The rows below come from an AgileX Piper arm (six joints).
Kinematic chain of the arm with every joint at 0, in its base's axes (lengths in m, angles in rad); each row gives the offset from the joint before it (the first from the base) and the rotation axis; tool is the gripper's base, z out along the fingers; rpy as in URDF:
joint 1: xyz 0 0 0.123 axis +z
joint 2: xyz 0 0 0 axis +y
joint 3: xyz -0.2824 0 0.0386 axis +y
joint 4: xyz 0.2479 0 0.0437 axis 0.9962 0 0.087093
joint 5: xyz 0 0 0 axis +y
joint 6: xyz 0.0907 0 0.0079 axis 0.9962 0 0.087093
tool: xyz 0 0 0 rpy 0 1.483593 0
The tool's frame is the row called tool.
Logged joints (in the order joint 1, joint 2, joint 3, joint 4, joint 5, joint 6), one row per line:
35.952 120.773 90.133 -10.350 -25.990 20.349
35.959 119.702 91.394 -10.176 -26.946 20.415
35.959 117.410 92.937 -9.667 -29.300 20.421
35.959 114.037 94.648 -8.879 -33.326 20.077
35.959 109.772 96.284 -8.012 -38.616 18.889
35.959 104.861 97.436 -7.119 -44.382 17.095
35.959 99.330 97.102 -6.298 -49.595 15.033
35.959 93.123 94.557 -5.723 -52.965 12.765
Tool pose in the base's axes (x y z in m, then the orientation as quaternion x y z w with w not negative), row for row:
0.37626 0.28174 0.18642 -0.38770 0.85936 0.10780 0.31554
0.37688 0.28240 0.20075 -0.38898 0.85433 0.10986 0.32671
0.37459 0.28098 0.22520 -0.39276 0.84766 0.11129 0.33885
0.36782 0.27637 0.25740 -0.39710 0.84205 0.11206 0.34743
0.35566 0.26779 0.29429 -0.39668 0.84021 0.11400 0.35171
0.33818 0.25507 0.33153 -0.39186 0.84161 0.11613 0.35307
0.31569 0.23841 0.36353 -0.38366 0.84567 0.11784 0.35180
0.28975 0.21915 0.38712 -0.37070 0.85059 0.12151 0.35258
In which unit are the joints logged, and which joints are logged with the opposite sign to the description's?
The joints are logged in degrees. Opposite sign: joint 3, joint 4, joint 5, joint 6.
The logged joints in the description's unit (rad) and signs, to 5 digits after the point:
0.62748 2.10789 -1.57312 0.18064 0.45361 -0.35516
0.62760 2.08919 -1.59513 0.17760 0.47030 -0.35631
0.62760 2.04919 -1.62206 0.16872 0.51138 -0.35641
0.62760 1.99032 -1.65192 0.15497 0.58165 -0.35041
0.62760 1.91588 -1.68047 0.13984 0.67398 -0.32968
0.62760 1.83017 -1.70058 0.12425 0.77461 -0.29836
0.62760 1.73364 -1.69475 0.10992 0.86560 -0.26238
0.62760 1.62530 -1.65033 0.09989 0.92441 -0.22279

